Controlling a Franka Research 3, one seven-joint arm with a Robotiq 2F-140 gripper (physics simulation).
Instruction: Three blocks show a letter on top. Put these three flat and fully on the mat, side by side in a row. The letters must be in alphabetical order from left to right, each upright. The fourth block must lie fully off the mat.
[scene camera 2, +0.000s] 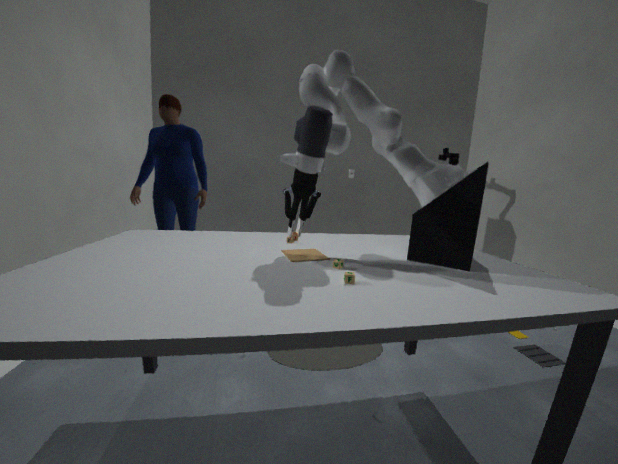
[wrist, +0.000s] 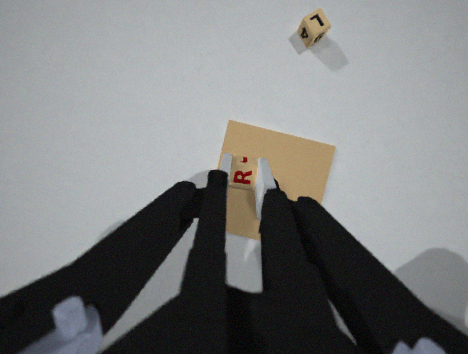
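Note:
My gripper (scene camera 2: 295, 233) (wrist: 243, 169) is shut on a wooden block with a red R (scene camera 2: 292, 239) (wrist: 243, 177) and holds it raised above the tan mat (scene camera 2: 306, 256) (wrist: 300, 162). In the wrist view the R is turned sideways, and part of another red mark shows on an adjoining face. A block with a black L (wrist: 314, 27) lies off the mat at the upper right of the wrist view; I cannot make it out in the scene view. Two blocks with green marks, one (scene camera 2: 338, 263) near the mat's right corner and one (scene camera 2: 349, 278) closer to the camera, lie off the mat.
A tall black panel (scene camera 2: 446, 227) stands on the right part of the white table (scene camera 2: 175, 300). The robot arm (scene camera 2: 372, 110) reaches over from behind that panel. A person in blue (scene camera 2: 176, 165) stands behind the table at the left. Arm shadows fall across the table.

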